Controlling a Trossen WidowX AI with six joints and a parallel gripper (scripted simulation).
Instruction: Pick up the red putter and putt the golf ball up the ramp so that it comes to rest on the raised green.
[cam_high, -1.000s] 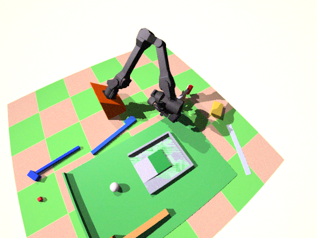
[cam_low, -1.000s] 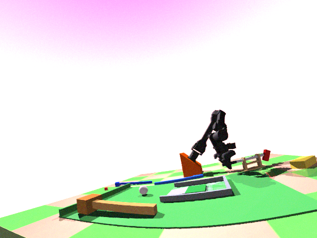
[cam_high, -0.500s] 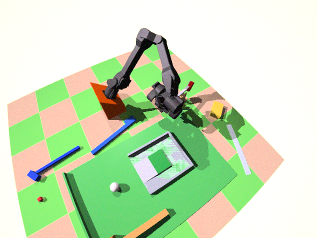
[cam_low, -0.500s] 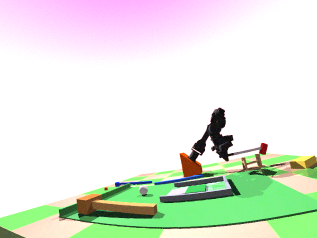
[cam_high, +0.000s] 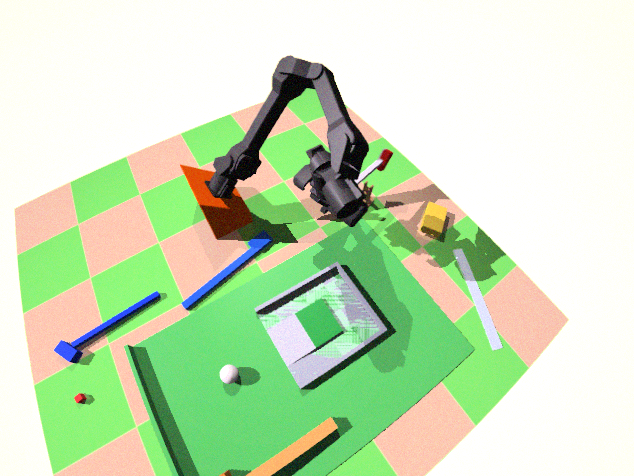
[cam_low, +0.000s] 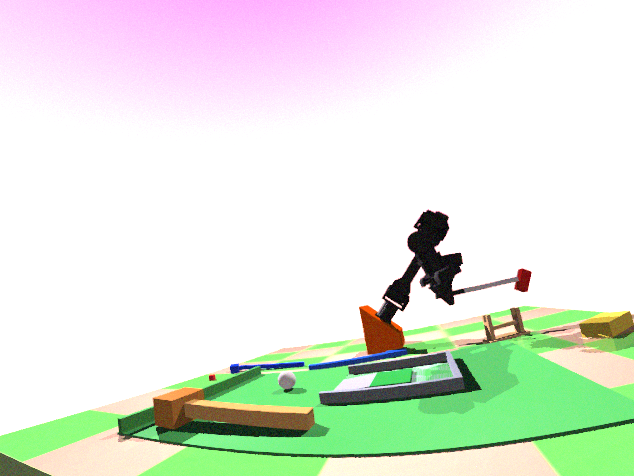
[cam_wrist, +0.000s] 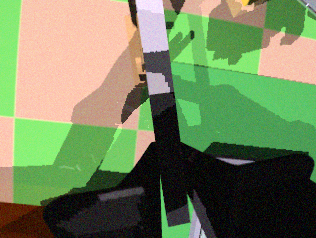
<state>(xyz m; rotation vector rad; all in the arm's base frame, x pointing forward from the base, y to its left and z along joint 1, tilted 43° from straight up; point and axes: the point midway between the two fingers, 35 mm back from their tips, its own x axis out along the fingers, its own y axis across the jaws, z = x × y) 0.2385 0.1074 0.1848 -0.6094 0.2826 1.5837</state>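
The red putter is 3 cm behind my gripper tip, 11 cm to the left of it and 2 cm above it. Round my gripper tip: pale grey bar (40 cm ahead, 22 cm to the left, 12 cm below); then white golf ball (18 cm ahead, 42 cm to the right, 10 cm below); then yellow block (15 cm ahead, 29 cm to the left, 11 cm below).
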